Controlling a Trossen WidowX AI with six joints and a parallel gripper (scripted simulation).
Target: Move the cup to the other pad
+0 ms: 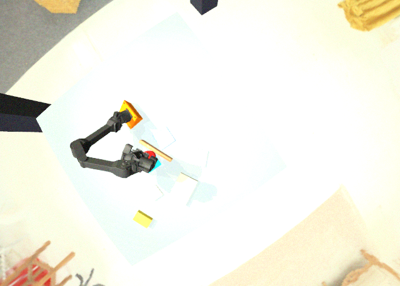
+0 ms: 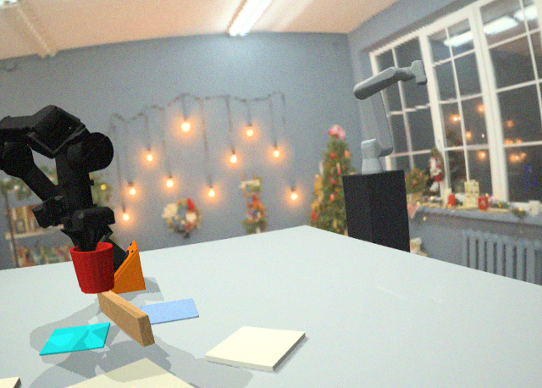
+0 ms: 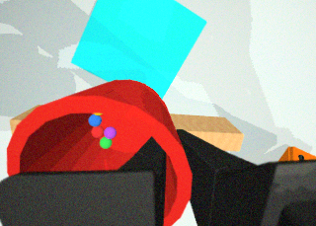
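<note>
The cyan pad is 5 cm ahead of my gripper tip, 4 cm to the right of it and 12 cm below it. The rest, counted from my gripper tip: red cup: 3 cm ahead, 1 cm to the left; wooden block: 1 cm ahead, 4 cm to the left, 10 cm below; light blue pad: 2 cm behind, 12 cm to the left, 12 cm below.
</note>
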